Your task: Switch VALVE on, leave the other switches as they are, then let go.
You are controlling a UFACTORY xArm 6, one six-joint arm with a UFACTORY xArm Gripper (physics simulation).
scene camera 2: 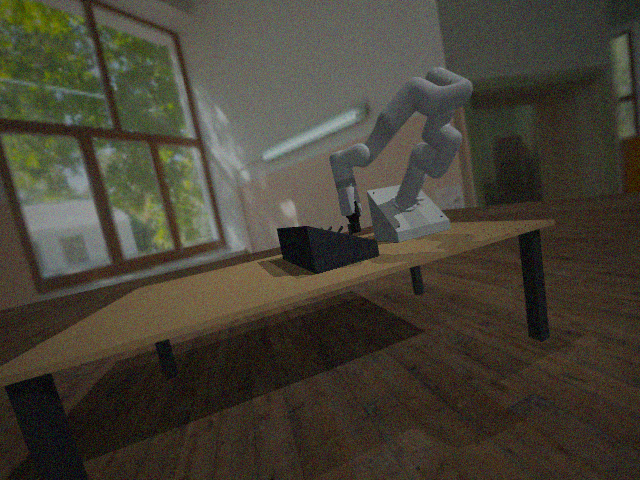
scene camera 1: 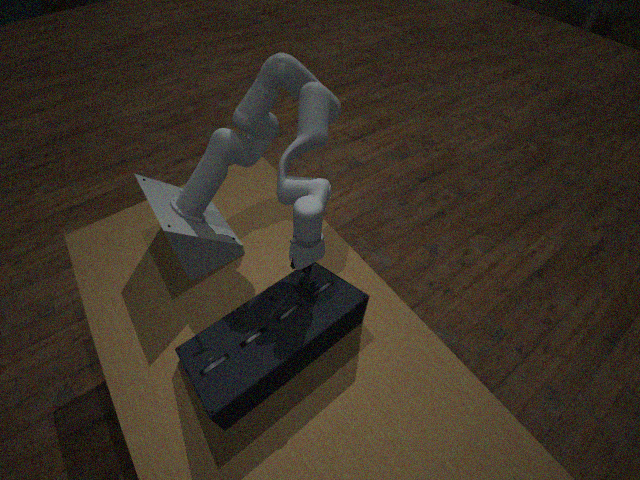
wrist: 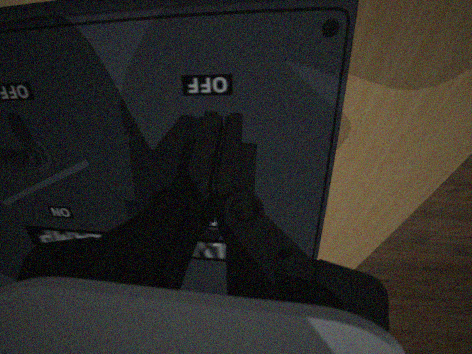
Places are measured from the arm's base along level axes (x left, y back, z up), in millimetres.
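Where they show: gripper, fingertip midpoint: (scene camera 2: 356, 232) (scene camera 1: 306, 270) (wrist: 225, 137); arm's base, link origin: (scene camera 2: 403, 203) (scene camera 1: 187, 211).
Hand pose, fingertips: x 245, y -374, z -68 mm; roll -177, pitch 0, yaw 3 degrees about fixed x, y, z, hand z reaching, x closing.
Observation:
Things, the pixels of their top centre, and the offset from my fingertips. "pt": a spot on its surface instead. Level surfaces: height alone.
- VALVE label, top centre: (wrist: 218, 256) (scene camera 1: 321, 288) dz +21, dx +1, dy -91 mm
- OFF label, surface spot: (wrist: 207, 85) pt dz -26, dx -13, dy +11 mm
- pale slot, surface spot: (scene camera 1: 324, 287) pt dz +17, dx +10, dy -91 mm
- LAMP label, top centre: (wrist: 69, 243) (scene camera 1: 289, 311) dz +21, dx -118, dy -108 mm
- wooden table, surface height: dz -100 mm
A dark switch box (scene camera 1: 289, 367) (scene camera 2: 341, 250) (wrist: 290, 125) with a sloping panel stands on the table. In the wrist view, part of the VALVE label (wrist: 211, 250) shows between my fingers, and an OFF label (wrist: 207, 85) lies beyond the fingertips. My gripper (scene camera 1: 309, 290) (scene camera 2: 354, 230) (wrist: 225, 137) is shut and empty, low over the panel's end column, at the pale slot (scene camera 1: 324, 287) nearest that end in scene camera 1. The VALVE lever is hidden behind the fingers, so its position cannot be told.
The LAMP label (wrist: 65, 235) marks the neighbouring column; its dark lever (wrist: 21, 131) leans toward OFF. More slots (scene camera 1: 251, 337) (scene camera 1: 214, 363) run along the box. The arm's light wedge base (scene camera 1: 206, 253) (scene camera 2: 385, 227) stands on the wooden table (scene camera 1: 439, 413) (scene camera 2: 206, 304) behind the box.

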